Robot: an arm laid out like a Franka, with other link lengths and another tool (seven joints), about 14 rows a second.
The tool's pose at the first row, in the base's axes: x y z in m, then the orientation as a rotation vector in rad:
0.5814 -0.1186 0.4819 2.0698 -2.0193 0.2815
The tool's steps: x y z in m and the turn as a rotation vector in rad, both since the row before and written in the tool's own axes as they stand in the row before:
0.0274 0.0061 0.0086 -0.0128 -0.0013 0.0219
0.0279 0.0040 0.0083 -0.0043 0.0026 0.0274
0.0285 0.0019 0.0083 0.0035 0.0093 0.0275
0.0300 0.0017 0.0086 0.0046 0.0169 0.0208
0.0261 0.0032 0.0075 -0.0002 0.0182 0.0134
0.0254 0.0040 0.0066 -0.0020 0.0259 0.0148
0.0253 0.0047 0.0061 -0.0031 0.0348 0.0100
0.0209 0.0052 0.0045 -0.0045 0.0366 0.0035
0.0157 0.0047 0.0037 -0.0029 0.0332 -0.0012
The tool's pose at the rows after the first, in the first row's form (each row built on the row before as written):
0.5759 -0.1474 0.4821 2.0420 -2.0403 0.2705
0.5718 -0.1765 0.4827 2.0114 -2.0669 0.2734
0.5690 -0.2061 0.4835 1.9812 -2.0913 0.2911
0.5655 -0.2371 0.4847 1.9538 -2.1039 0.3157
0.5603 -0.2639 0.4862 1.9302 -2.1065 0.3346
0.5540 -0.2896 0.4888 1.8998 -2.1050 0.3584
0.5467 -0.3147 0.4925 1.8684 -2.0923 0.3873
0.5392 -0.3349 0.4968 1.8414 -2.0712 0.4141
0.5327 -0.3500 0.5003 1.8217 -2.0477 0.4382

